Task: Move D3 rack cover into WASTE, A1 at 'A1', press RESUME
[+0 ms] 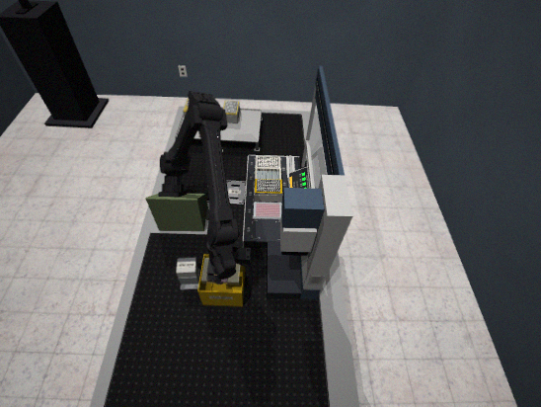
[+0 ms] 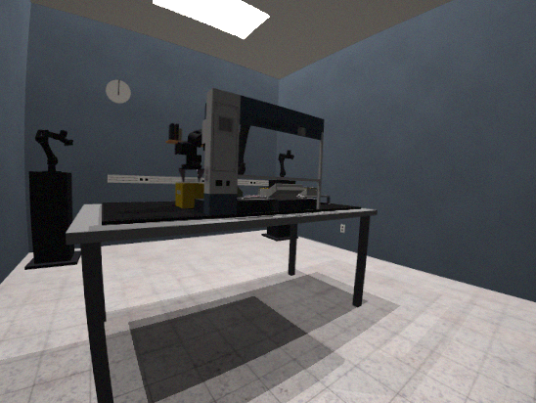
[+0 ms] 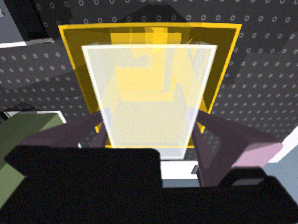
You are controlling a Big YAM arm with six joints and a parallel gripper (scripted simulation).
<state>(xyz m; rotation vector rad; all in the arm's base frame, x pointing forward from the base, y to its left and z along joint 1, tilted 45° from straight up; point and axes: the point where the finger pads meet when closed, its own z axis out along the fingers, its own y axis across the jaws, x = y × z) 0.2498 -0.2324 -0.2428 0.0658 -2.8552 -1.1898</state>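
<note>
Now: the clear cover 1 cm above my hand. Also, from my hand: yellow waste bin: 11 cm below; liquid handler tower: 33 cm ahead, 4 cm to the left, 13 cm above; resume key box: 14 cm behind, 5 cm to the left, 8 cm below.
</note>
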